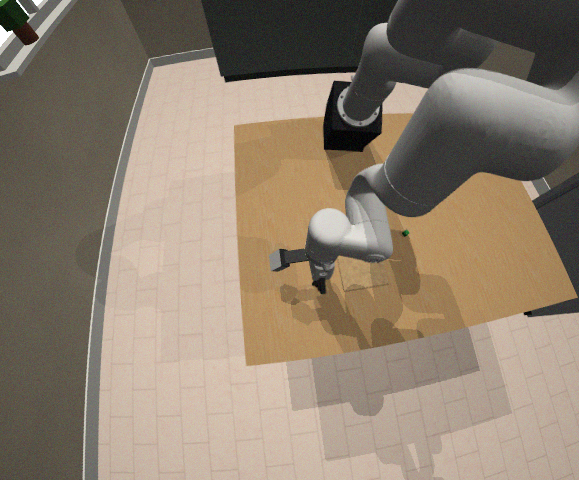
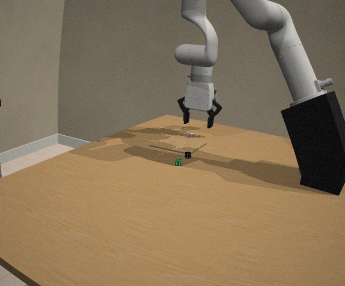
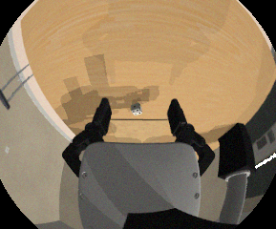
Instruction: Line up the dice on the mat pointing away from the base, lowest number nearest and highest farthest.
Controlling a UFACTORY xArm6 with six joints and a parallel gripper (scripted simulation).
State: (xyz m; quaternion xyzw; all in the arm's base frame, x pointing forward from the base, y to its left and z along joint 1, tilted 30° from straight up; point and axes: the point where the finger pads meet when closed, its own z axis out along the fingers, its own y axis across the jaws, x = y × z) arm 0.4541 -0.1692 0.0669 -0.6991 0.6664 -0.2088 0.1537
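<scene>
Right now the white die is 4 cm to the left of my hand and 4 cm below it. Also, from my hand: thin tan mat: 15 cm to the left, 4 cm below; black die: 24 cm to the left, 8 cm behind, 4 cm below; green die: 32 cm to the left, 9 cm behind, 4 cm below.
</scene>
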